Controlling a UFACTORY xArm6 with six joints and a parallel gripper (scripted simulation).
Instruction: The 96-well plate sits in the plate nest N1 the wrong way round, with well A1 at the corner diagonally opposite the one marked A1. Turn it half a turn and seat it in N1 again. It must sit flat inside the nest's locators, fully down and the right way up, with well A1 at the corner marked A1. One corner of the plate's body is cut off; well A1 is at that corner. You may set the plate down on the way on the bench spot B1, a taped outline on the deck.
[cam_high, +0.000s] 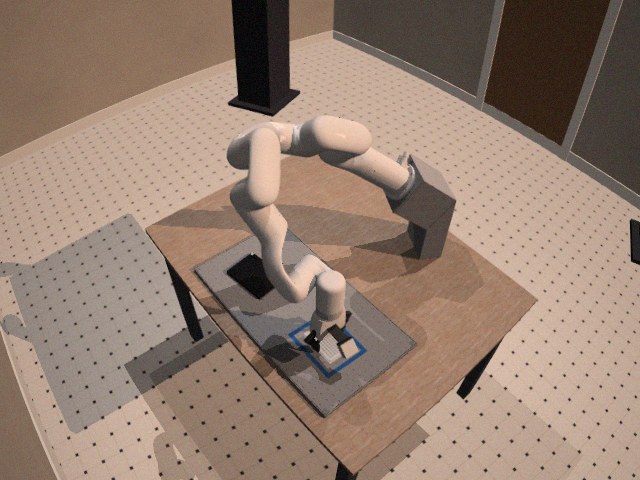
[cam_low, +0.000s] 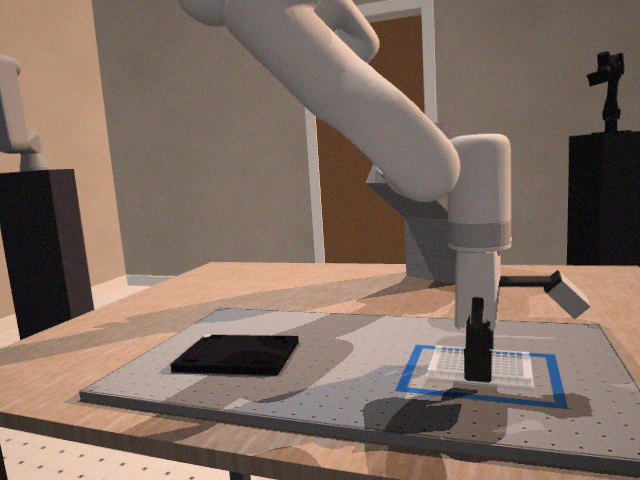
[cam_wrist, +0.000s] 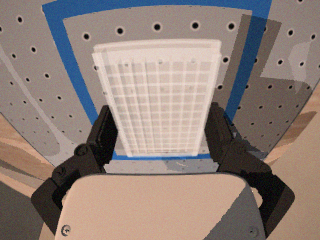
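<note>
Now: hand 1 cm above the 96-well plate. The rest, counted from my hand: black plate nest N1: 33 cm to the right, 12 cm behind, 1 cm below.
</note>
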